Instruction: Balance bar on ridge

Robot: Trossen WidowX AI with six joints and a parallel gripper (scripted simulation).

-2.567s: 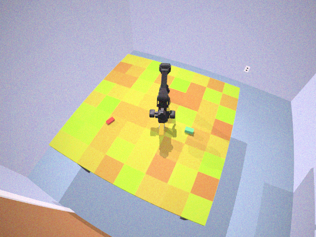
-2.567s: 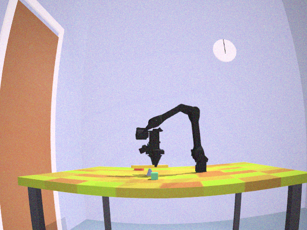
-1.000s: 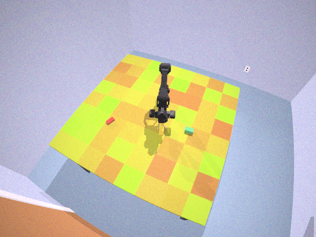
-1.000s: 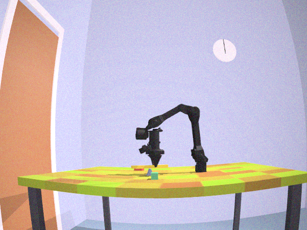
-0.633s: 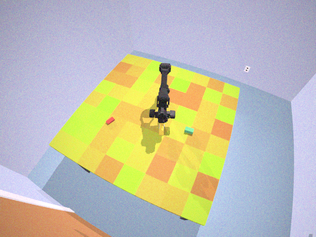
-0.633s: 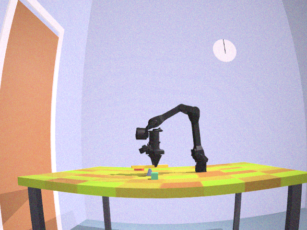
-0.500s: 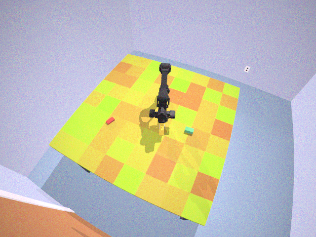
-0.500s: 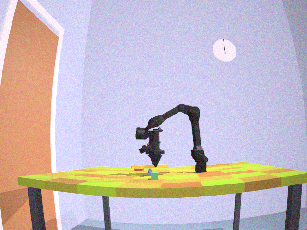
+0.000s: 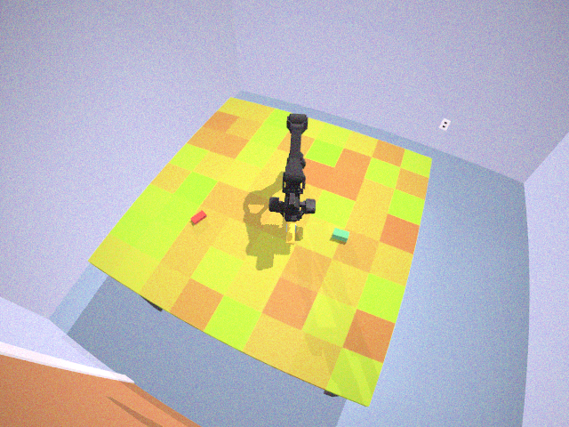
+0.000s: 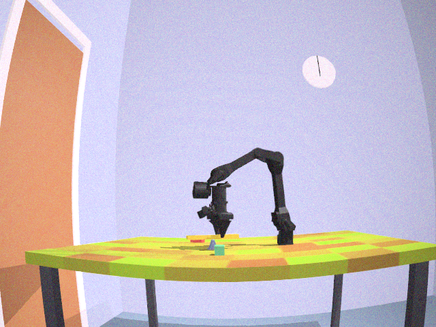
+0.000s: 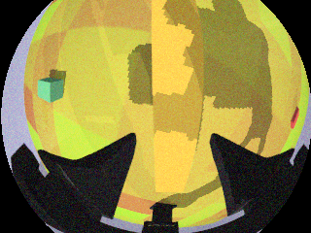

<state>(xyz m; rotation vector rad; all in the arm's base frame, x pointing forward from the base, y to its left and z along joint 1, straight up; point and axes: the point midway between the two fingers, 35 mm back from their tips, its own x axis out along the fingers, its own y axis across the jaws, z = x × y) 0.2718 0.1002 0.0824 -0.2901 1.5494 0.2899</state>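
The yellow bar is 3 cm ahead of my gripper tip and 1 cm to the left of it. The rest, counted from my gripper tip: green block 2 cm behind, 22 cm to the left, 3 cm below; red block 16 cm ahead, 39 cm to the right, 4 cm below.
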